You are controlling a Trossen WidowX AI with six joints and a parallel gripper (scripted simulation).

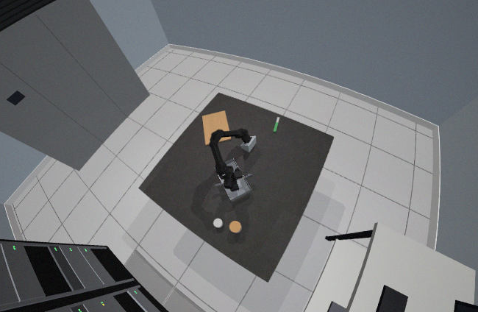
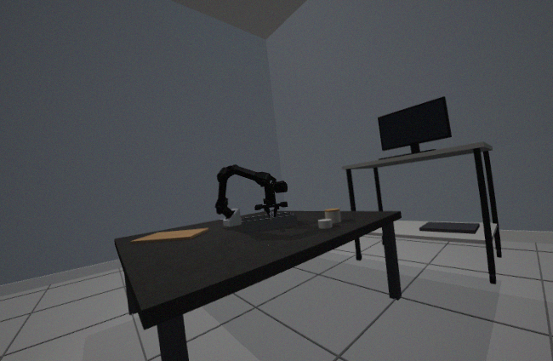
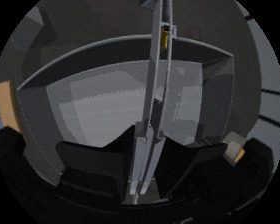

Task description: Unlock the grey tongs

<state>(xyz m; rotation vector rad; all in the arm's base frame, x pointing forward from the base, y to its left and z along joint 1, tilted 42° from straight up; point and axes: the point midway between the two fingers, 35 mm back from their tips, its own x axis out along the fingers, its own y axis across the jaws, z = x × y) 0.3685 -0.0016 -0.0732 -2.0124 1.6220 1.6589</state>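
My gripper tip is now 2 cm to the left of the roasting tin and 2 cm past it. Also, from my gripper tip: tan cylinder (29 cm ahead, 17 cm to the left); yellow slider (6 cm to the left, 6 cm behind, 4 cm above); white puck (32 cm ahead, 4 cm to the left, 1 cm below).
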